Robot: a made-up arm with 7 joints. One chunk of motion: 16 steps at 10 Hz.
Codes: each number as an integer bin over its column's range. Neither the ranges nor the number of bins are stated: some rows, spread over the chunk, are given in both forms.
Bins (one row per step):
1: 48 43 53 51 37 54 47
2: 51 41 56 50 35 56 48
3: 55 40 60 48 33 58 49
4: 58 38 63 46 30 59 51
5: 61 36 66 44 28 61 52
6: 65 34 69 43 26 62 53
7: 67 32 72 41 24 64 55
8: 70 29 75 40 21 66 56
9: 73 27 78 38 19 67 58
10: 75 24 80 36 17 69 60
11: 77 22 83 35 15 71 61
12: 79 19 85 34 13 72 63
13: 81 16 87 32 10 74 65
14: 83 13 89 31 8 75 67
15: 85 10 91 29 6 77 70
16: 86 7 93 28 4 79 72
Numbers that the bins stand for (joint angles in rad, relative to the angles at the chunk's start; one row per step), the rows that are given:
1: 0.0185 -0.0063 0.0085 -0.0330 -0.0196 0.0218 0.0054
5: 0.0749 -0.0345 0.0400 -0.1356 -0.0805 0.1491 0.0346
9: 0.1271 -0.0709 0.0691 -0.2234 -0.1414 0.2582 0.0698
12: 0.1531 -0.1032 0.0861 -0.2820 -0.1820 0.3491 0.0991
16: 0.1835 -0.1517 0.1055 -0.3699 -0.2429 0.4764 0.1518
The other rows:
2: 0.0315 -0.0143 0.0158 -0.0477 -0.0331 0.0582 0.0112
3: 0.0489 -0.0184 0.0255 -0.0770 -0.0467 0.0945 0.0171
4: 0.0619 -0.0265 0.0327 -0.1063 -0.0670 0.1127 0.0288
6: 0.0923 -0.0426 0.0473 -0.1502 -0.0940 0.1673 0.0405
7: 0.1010 -0.0507 0.0545 -0.1795 -0.1076 0.2036 0.0522
8: 0.1140 -0.0628 0.0618 -0.1941 -0.1279 0.2400 0.0581
10: 0.1358 -0.0830 0.0739 -0.2527 -0.1549 0.2945 0.0815
11: 0.1444 -0.0911 0.0812 -0.2674 -0.1685 0.3309 0.0874
13: 0.1618 -0.1154 0.0909 -0.3113 -0.2023 0.3855 0.1108
14: 0.1705 -0.1275 0.0958 -0.3260 -0.2159 0.4036 0.1225
15: 0.1792 -0.1396 0.1006 -0.3553 -0.2294 0.4400 0.1401

